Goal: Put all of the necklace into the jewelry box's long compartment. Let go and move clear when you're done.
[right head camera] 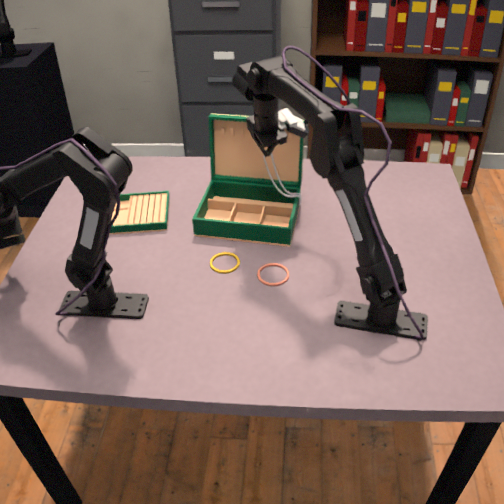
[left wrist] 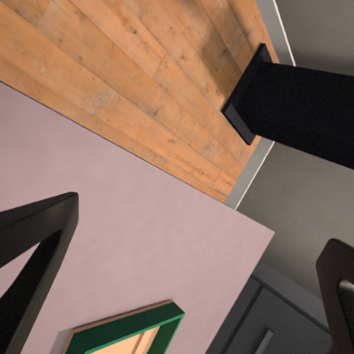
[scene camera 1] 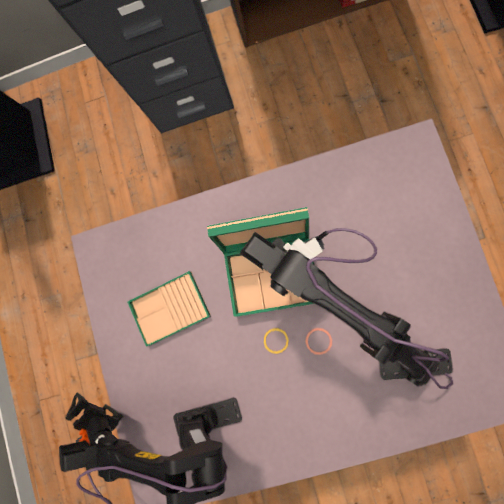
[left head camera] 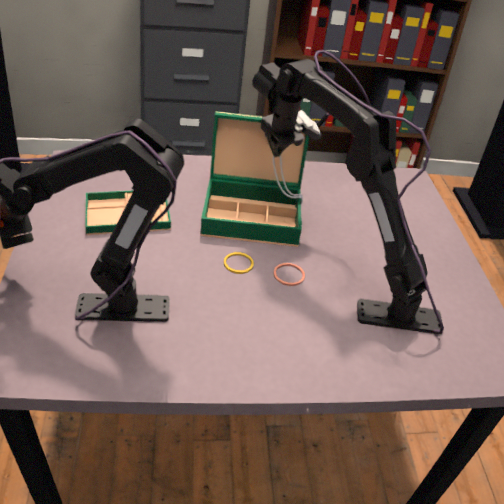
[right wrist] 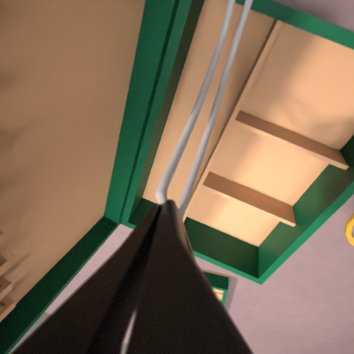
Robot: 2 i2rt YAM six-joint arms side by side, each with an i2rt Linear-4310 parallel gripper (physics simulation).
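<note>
The green jewelry box point(left head camera: 250, 233) point(right head camera: 242, 231) point(scene camera 1: 270, 310) point(right wrist: 127, 125) stands open, lid raised. Its long compartment point(scene camera 1: 245, 265) point(right wrist: 175, 125) runs along the lid side, behind a divider. My right gripper point(left head camera: 276, 154) point(right head camera: 267, 151) point(right wrist: 168, 211) is shut on the silver necklace point(left head camera: 292, 195) point(right head camera: 287, 193) point(right wrist: 196, 112), high above the box. Two strands hang down rightward to the box's right wall; in the right wrist view they cross above the long compartment and pass out at the top over the rim. My left gripper point(scene camera 1: 97, 405) point(left wrist: 202, 229) is open and empty, far from the box.
A green tray point(left head camera: 127, 229) point(right head camera: 140, 229) point(scene camera 1: 178, 332) point(left wrist: 125, 324) with tan dividers lies left of the box. A yellow ring point(left head camera: 225, 262) point(right head camera: 211, 262) point(scene camera 1: 265, 341) and a coral ring point(left head camera: 275, 274) point(right head camera: 258, 274) point(scene camera 1: 307, 341) lie in front of the box.
</note>
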